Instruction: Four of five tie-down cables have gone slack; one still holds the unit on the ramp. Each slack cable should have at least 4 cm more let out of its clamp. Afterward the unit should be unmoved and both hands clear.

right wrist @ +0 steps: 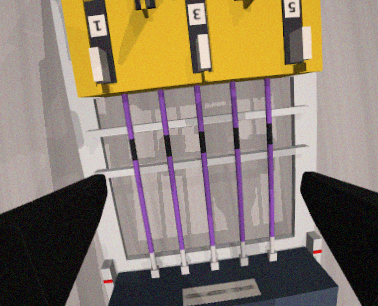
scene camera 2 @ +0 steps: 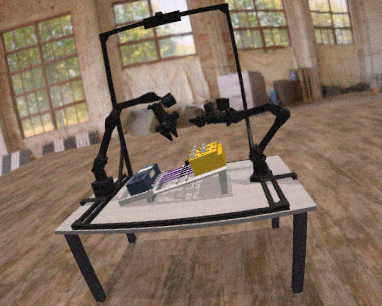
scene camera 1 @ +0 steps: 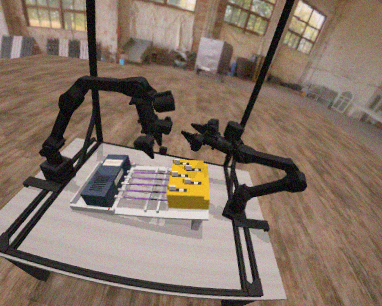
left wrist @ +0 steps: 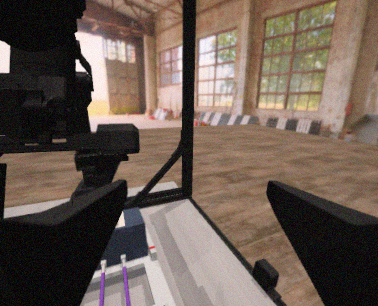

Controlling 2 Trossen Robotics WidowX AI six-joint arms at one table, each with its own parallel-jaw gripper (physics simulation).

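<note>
The dark blue unit [scene camera 1: 102, 185] [scene camera 2: 143, 180] [left wrist: 131, 242] [right wrist: 150, 290] sits at the low end of the white ramp [scene camera 1: 145, 215] [right wrist: 305, 125]. Several purple cables [right wrist: 209, 210] [left wrist: 126, 285], each with a black band, run from it to the yellow clamp block [scene camera 1: 187, 200] [scene camera 2: 207, 162] [right wrist: 240, 55] at the high end. All look nearly straight; slack cannot be told. Clamps 1, 3 and 5 show their white levers in the right wrist view. My right gripper [scene camera 1: 154, 149] [scene camera 2: 173, 137] [right wrist: 205, 182] is open and empty above the cables. My left gripper [scene camera 1: 188, 129] [scene camera 2: 191, 120] [left wrist: 197, 186] is open and empty, high near the block.
Two white crossbars [right wrist: 225, 160] pass across the ramp by the cables. Small red-marked posts [right wrist: 108, 277] [right wrist: 315, 244] stand at both sides of the unit. A black frame [scene camera 1: 125, 277] borders the table, with tall uprights [scene camera 1: 92, 65] [scene camera 2: 240, 65] behind the arms.
</note>
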